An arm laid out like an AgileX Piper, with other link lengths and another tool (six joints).
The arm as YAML. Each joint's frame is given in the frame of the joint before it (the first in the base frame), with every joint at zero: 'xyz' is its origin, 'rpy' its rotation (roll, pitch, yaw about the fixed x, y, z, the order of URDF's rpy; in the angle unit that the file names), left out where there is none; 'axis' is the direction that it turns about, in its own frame. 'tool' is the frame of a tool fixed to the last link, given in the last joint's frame.
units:
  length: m
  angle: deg
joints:
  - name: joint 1
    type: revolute
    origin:
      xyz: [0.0, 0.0, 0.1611]
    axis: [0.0, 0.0, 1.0]
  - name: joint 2
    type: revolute
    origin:
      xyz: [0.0, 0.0, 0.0]
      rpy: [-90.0, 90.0, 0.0]
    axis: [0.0, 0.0, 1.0]
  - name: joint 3
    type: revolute
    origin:
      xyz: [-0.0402, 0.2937, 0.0]
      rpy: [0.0, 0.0, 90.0]
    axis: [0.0, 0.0, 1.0]
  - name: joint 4
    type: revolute
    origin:
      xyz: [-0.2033, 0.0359, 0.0]
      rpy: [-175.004, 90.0, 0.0]
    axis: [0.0, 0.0, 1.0]
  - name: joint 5
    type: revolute
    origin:
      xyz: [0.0, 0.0, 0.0]
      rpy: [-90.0, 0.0, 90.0]
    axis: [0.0, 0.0, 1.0]
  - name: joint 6
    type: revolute
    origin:
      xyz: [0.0, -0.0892, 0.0]
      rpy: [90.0, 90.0, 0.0]
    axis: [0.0, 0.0, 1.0]
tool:
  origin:
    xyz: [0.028, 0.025, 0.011]
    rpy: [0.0, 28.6, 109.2]
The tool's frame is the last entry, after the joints.
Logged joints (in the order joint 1, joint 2, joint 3, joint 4, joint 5, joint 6), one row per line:
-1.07, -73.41, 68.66, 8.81, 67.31, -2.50
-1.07, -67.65, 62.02, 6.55, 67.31, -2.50
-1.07, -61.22, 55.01, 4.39, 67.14, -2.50
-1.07, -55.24, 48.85, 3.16, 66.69, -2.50
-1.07, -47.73, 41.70, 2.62, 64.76, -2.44
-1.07, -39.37, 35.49, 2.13, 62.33, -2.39
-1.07, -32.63, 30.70, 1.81, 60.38, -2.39
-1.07, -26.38, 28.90, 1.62, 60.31, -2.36
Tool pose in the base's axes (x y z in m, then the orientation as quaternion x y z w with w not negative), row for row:
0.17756, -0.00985, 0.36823, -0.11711, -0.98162, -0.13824, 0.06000
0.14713, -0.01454, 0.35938, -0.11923, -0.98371, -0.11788, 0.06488
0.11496, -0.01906, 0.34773, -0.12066, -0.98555, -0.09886, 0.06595
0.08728, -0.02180, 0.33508, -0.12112, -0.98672, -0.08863, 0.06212
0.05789, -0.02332, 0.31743, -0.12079, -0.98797, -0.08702, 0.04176
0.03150, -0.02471, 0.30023, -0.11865, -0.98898, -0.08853, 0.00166
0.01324, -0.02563, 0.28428, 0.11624, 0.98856, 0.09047, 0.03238
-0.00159, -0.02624, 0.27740, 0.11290, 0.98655, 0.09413, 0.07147
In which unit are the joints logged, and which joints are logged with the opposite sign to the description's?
The joints are logged in degrees. Opposite sign: joint 1, joint 2, joint 3.
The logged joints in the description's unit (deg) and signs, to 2 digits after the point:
1.07, 73.41, -68.66, 8.81, 67.31, -2.50
1.07, 67.65, -62.02, 6.55, 67.31, -2.50
1.07, 61.22, -55.01, 4.39, 67.14, -2.50
1.07, 55.24, -48.85, 3.16, 66.69, -2.50
1.07, 47.73, -41.70, 2.62, 64.76, -2.44
1.07, 39.37, -35.49, 2.13, 62.33, -2.39
1.07, 32.63, -30.70, 1.81, 60.38, -2.39
1.07, 26.38, -28.90, 1.62, 60.31, -2.36

